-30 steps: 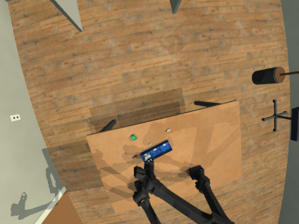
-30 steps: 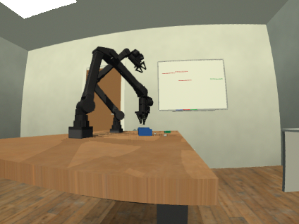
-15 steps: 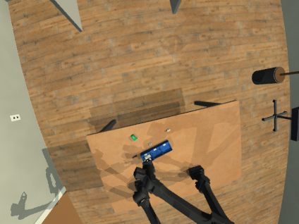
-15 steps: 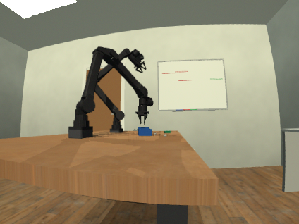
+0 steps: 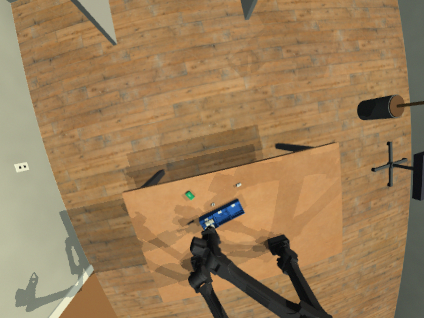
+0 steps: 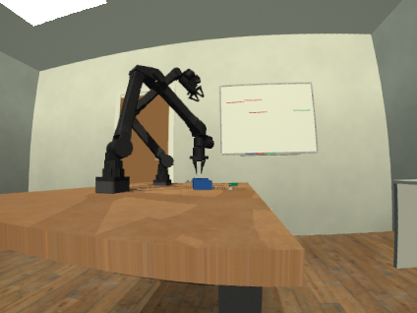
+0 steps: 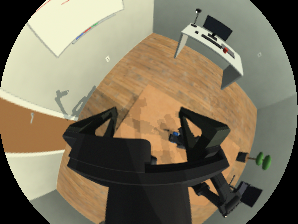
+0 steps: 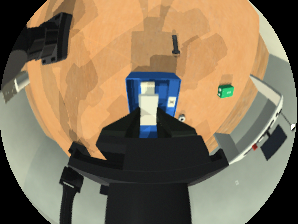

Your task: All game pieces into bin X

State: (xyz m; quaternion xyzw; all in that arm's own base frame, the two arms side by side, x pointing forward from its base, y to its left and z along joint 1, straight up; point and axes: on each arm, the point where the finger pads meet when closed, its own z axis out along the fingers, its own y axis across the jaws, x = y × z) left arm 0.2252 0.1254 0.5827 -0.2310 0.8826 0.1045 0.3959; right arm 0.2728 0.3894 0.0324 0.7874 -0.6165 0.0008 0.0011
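My right gripper is now 70 mm above the cream piece and 10 mm to the left of it. From my right hand the other things lie so: thin dark object 100 mm to the left, 70 mm below, 20 mm ahead; then blue bin 80 mm to the right, 50 mm below, 30 mm ahead; then green piece 180 mm ahead, 70 mm to the left, 70 mm below.
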